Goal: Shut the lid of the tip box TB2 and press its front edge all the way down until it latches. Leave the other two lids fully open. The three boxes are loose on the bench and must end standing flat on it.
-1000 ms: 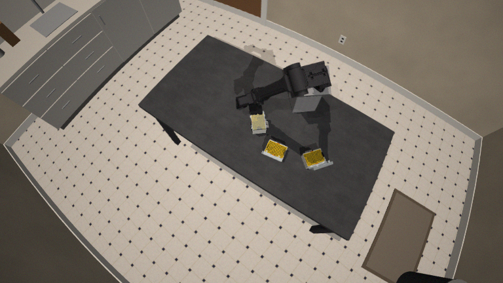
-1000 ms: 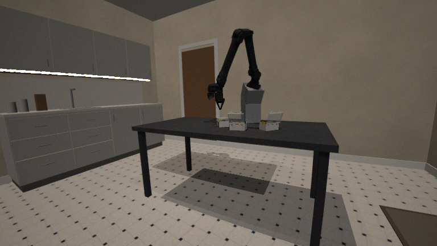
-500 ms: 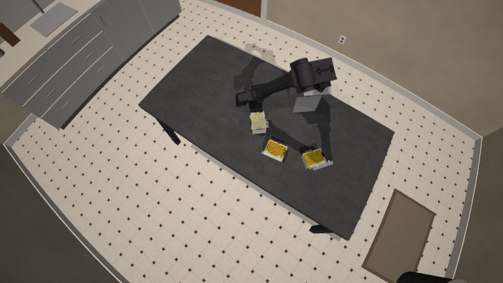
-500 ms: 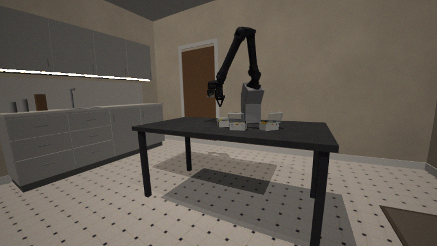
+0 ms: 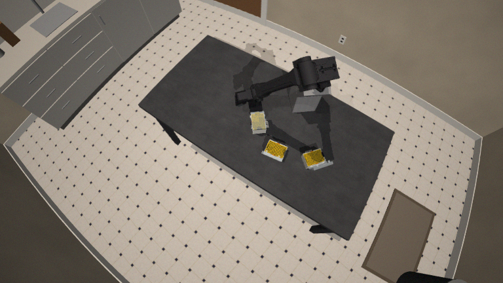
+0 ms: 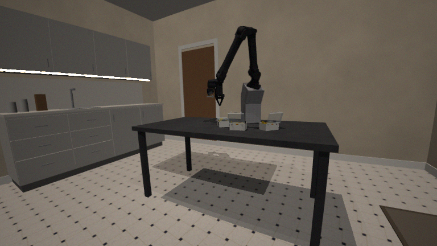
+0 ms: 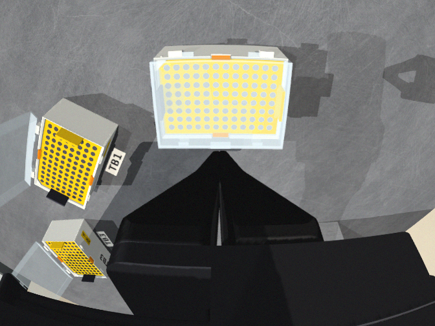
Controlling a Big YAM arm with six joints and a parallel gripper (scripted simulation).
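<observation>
My hand is 20 mm past the lid, 20 mm to the right of it and 130 mm above it. Also, from my hand: tip box (10 mm behind, 440 mm to the left, 130 mm below).
</observation>
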